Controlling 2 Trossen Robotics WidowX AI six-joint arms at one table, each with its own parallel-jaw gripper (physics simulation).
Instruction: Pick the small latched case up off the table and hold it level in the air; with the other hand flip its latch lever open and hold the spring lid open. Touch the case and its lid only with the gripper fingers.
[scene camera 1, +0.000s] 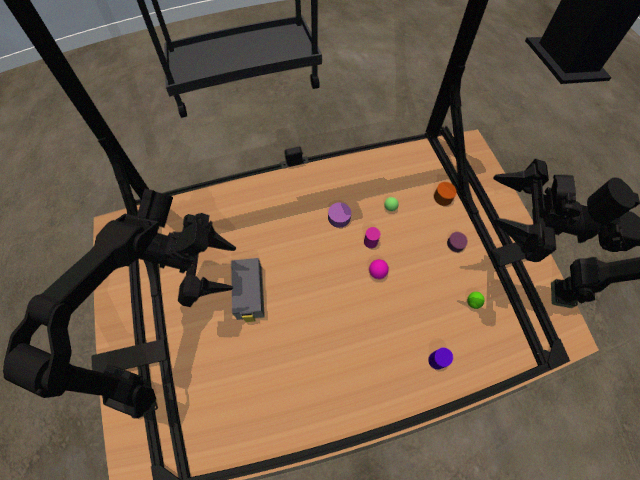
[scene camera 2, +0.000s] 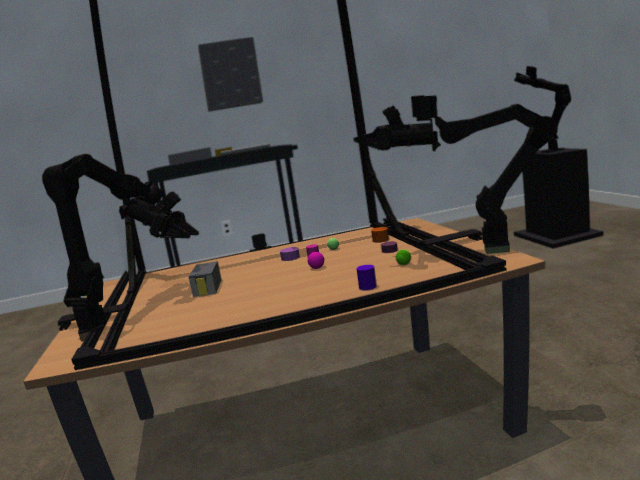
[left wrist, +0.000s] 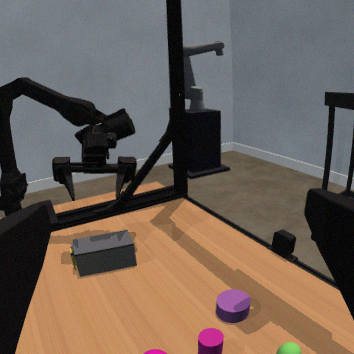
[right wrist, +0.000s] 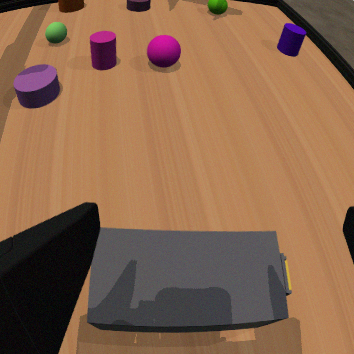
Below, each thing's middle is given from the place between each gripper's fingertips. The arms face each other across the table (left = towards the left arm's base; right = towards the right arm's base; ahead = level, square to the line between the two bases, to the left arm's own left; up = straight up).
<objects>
I see my right gripper 1 cm short of the grey latched case (scene camera 1: 246, 274), 1 cm to the right of it and 13 cm above it. From my right hand the other things lie so: magenta ball (right wrist: 163, 50): 2 cm ahead, 32 cm to the left, 13 cm below.
Now: left hand 3 cm past the magenta ball, 16 cm to the left of it and 32 cm above it. The rest, counted from my left hand: grey latched case: 5 cm behind, 47 cm to the right, 31 cm below.
</objects>
